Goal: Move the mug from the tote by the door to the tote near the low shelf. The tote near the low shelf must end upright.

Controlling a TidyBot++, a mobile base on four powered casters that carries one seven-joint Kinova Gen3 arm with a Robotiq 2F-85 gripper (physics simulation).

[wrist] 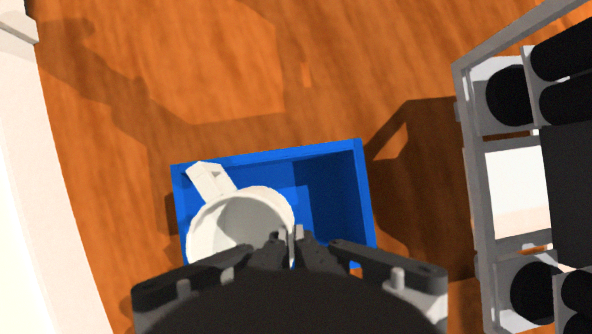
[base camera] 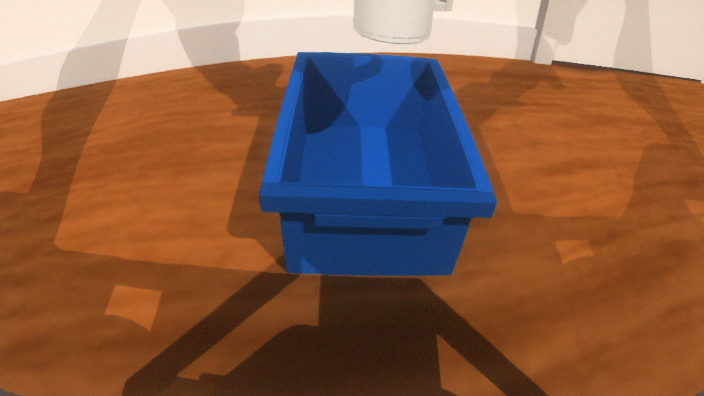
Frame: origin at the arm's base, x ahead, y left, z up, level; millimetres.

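Seen in the pictures: gripper, fingertip midpoint: [wrist: 291, 236].
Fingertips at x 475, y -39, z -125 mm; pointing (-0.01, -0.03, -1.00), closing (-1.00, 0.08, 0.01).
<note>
Offsets run from my fingertips to a thing's top centre. "*": to the spot under its first point. Level surfaces: height alone.
The white mug @[* dx -3, dy +2, dz -41 mm] [base camera: 392, 20] [wrist: 255, 215] hangs upright in the air above the blue tote @[dx +25, dy +10, dz -151 mm] [base camera: 377, 200] [wrist: 366, 190]. In the base view its lower part and a bit of its handle show at the top edge, above the tote's far end. My gripper [wrist: 291, 236] is shut on the mug's wall, with the fingertips at the rim on the side away from the handle. The gripper is outside the base view. The tote stands upright on the floor, and no mug lies inside it. The tote near the low shelf does not show.
A white wall with a baseboard [base camera: 310, 32] [wrist: 55, 200] runs behind the tote. A door [base camera: 635, 35] is at the right in the base view. My base's grey frame [wrist: 469, 165] stands at the right in the wrist view. Shadows cross the wooden floor @[dz -271 mm] [base camera: 165, 175].
</note>
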